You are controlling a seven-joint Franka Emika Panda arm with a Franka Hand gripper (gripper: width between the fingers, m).
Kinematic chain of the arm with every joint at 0, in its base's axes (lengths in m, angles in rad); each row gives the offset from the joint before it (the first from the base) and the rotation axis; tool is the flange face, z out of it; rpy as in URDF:
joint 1: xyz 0 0 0.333 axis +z
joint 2: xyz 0 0 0 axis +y
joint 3: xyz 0 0 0.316 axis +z
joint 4: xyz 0.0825 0 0 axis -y
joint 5: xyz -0.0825 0 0.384 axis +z
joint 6: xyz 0 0 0 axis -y
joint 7: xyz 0.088 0 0 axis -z
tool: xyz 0 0 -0.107 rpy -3.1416 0 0
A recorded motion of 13 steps. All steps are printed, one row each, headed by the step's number.
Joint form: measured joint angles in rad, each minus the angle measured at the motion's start. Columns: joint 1, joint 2, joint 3, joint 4, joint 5, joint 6, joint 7.
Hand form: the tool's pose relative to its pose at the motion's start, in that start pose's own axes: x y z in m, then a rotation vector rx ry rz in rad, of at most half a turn. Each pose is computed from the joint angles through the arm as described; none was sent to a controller.
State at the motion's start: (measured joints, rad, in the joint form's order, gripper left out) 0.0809 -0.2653 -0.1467 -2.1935 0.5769 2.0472 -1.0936
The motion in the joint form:
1: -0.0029 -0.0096 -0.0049 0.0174 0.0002 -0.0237 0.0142
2: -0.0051 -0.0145 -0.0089 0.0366 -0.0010 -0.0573 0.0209
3: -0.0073 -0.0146 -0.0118 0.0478 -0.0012 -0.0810 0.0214
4: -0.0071 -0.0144 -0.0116 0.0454 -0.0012 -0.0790 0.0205
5: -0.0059 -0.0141 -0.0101 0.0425 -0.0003 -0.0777 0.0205
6: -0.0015 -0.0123 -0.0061 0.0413 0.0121 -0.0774 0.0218
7: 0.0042 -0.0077 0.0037 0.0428 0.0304 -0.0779 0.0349
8: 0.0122 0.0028 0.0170 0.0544 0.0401 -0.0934 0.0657
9: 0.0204 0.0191 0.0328 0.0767 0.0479 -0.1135 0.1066
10: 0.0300 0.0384 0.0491 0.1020 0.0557 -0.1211 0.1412
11: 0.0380 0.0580 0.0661 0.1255 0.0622 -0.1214 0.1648
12: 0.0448 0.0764 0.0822 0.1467 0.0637 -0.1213 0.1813
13: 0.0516 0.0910 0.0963 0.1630 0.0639 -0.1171 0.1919
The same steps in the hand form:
1: 0.0032 -0.0017 -0.0112 0.0023 0.0090 0.0078
2: 0.0061 -0.0039 -0.0198 0.0145 0.0092 0.0073
3: 0.0068 -0.0045 -0.0236 0.0261 0.0062 0.0063
4: 0.0063 -0.0044 -0.0226 0.0261 0.0054 0.0064
5: 0.0063 -0.0051 -0.0207 0.0284 0.0040 0.0060
6: 0.0089 -0.0077 -0.0174 0.0387 0.0094 0.0066
7: 0.0145 -0.0124 -0.0120 0.0545 0.0158 0.0155
8: 0.0229 -0.0189 -0.0052 0.0788 0.0070 0.0314
9: 0.0344 -0.0258 0.0012 0.1034 -0.0054 0.0515
10: 0.0475 -0.0317 0.0074 0.1183 -0.0124 0.0640
11: 0.0600 -0.0370 0.0138 0.1275 -0.0170 0.0670
12: 0.0708 -0.0418 0.0203 0.1340 -0.0243 0.0632
13: 0.0801 -0.0466 0.0261 0.1371 -0.0293 0.0554

